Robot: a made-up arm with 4 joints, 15 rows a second.
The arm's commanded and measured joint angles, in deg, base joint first. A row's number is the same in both.
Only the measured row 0 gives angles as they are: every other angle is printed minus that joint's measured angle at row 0.
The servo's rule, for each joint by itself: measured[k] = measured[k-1] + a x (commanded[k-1-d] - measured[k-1]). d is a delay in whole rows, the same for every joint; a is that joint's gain. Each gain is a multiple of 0.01, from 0.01 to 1. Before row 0 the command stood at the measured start. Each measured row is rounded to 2 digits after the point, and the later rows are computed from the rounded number. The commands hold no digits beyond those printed.
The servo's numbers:
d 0
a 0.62 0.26 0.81 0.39
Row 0, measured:
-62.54 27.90 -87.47 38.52
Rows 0 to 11, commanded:
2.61 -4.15 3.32 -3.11
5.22 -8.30 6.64 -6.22
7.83 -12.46 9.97 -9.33
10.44 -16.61 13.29 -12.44
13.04 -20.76 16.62 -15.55
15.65 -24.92 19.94 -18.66
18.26 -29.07 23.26 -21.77
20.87 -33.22 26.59 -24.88
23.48 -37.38 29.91 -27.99
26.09 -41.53 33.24 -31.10
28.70 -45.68 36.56 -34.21
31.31 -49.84 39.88 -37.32
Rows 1 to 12, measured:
1.62 -1.08 2.69 -1.21
3.85 -2.96 5.89 -3.16
6.32 -5.43 9.19 -5.57
8.87 -8.34 12.51 -8.25
11.46 -11.57 15.84 -11.10
14.06 -15.04 19.16 -14.05
16.66 -18.69 22.48 -17.06
19.27 -22.47 25.81 -20.11
21.88 -26.35 29.13 -23.18
24.49 -30.30 32.46 -26.27
27.10 -34.30 35.78 -29.37
29.71 -38.34 39.10 -32.47

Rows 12 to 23, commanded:
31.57 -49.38 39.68 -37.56
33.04 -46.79 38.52 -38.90
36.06 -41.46 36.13 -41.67
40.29 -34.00 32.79 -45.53
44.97 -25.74 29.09 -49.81
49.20 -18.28 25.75 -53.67
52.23 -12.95 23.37 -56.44
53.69 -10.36 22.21 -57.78
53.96 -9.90 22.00 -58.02
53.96 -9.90 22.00 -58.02
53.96 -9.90 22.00 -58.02
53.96 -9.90 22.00 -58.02
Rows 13 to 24, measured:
30.86 -41.21 39.57 -34.46
32.21 -42.66 38.72 -36.19
34.60 -42.35 36.62 -38.33
38.13 -40.18 33.52 -41.14
42.37 -36.43 29.93 -44.52
46.60 -31.71 26.54 -48.09
50.09 -26.83 23.97 -51.35
52.32 -22.55 22.54 -53.86
53.34 -19.26 22.10 -55.48
53.72 -16.83 22.02 -56.47
53.87 -15.03 22.00 -57.07
53.93 -13.70 22.00 -57.44

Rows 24 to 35, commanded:
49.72 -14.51 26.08 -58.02
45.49 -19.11 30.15 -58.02
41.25 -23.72 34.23 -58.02
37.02 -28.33 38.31 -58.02
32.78 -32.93 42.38 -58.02
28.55 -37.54 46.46 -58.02
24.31 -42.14 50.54 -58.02
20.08 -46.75 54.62 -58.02
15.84 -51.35 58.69 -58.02
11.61 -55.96 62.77 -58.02
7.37 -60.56 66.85 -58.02
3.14 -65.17 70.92 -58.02
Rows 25 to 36, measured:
51.32 -13.91 25.30 -57.67
47.71 -15.26 29.23 -57.81
43.70 -17.46 33.28 -57.89
39.56 -20.29 37.35 -57.94
35.36 -23.58 41.42 -57.97
31.14 -27.21 45.50 -57.99
26.91 -31.09 49.58 -58.00
22.68 -35.16 53.66 -58.01
18.44 -39.37 57.73 -58.01
14.21 -43.68 61.81 -58.01
9.97 -48.07 65.89 -58.01
5.74 -52.52 69.96 -58.01

